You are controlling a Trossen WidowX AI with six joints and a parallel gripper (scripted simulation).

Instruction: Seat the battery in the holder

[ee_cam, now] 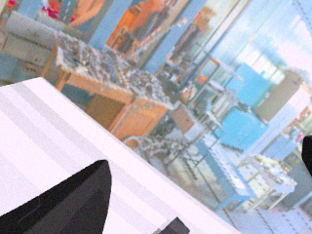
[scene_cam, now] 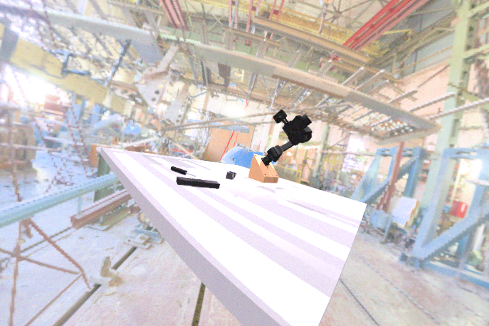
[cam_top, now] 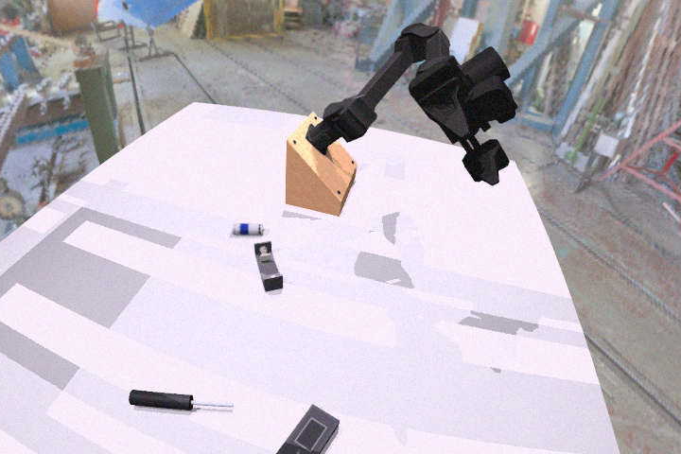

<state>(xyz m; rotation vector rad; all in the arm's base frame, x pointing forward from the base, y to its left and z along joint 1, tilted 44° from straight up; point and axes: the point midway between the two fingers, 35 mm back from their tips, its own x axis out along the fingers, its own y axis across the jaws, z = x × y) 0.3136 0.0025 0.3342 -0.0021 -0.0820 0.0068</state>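
Right now my gripper tip is 340 mm to the left of the battery, 310 mm above it and 170 mm past it. The rest, counted from my gripper tip: flat black device: 310 mm below, 260 mm ahead, 170 mm to the right; then black-handled screwdriver: 330 mm to the right, 310 mm below, 210 mm ahead.
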